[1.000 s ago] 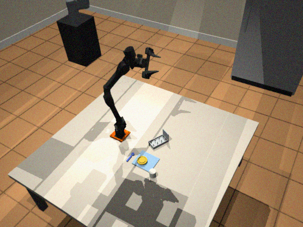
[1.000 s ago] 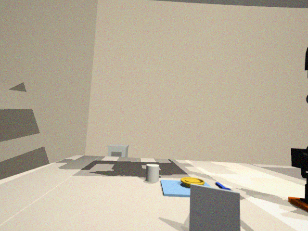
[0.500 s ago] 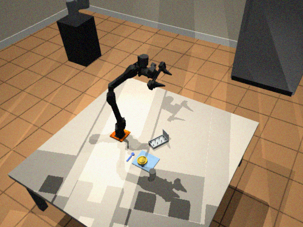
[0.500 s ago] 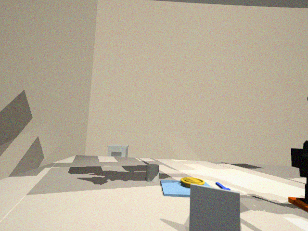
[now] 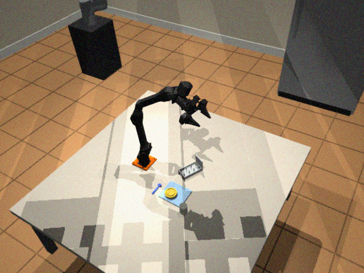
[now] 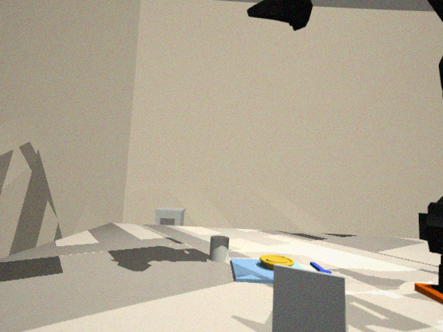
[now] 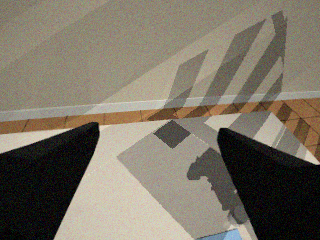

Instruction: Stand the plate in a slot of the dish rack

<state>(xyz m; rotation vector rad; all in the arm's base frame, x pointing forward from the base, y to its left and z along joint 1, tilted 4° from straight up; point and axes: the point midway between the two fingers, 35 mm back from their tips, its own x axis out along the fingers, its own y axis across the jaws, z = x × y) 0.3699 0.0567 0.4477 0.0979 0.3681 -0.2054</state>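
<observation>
The plate is 43 cm below my gripper tip, 20 cm to the right of it and 12 cm behind it. The rest, counted from my gripper tip: grey dish rack: 42 cm below, 10 cm behind; then light blue cloth: 44 cm below, 19 cm to the right, 10 cm behind; then white cup: 42 cm below, 26 cm to the right.
</observation>
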